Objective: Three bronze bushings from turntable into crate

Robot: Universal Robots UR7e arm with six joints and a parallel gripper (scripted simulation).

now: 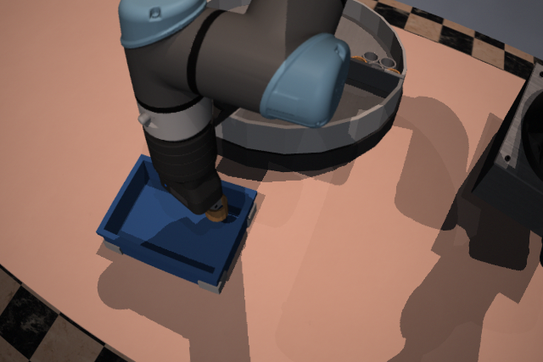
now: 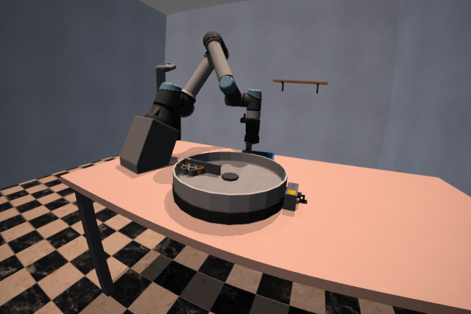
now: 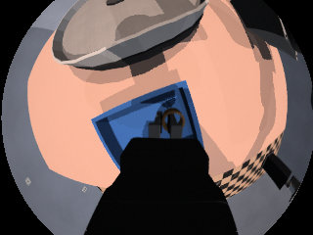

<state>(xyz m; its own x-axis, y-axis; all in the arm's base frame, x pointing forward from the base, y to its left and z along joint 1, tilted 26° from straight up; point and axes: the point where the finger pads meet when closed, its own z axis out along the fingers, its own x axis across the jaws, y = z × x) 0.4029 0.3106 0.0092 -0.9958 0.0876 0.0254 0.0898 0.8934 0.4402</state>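
My gripper is now 30 mm short of the blue crate, 40 mm to the right of it and 50 mm above it. Round my hand: grey turntable: 90 mm ahead, 320 mm to the right, 20 mm below.
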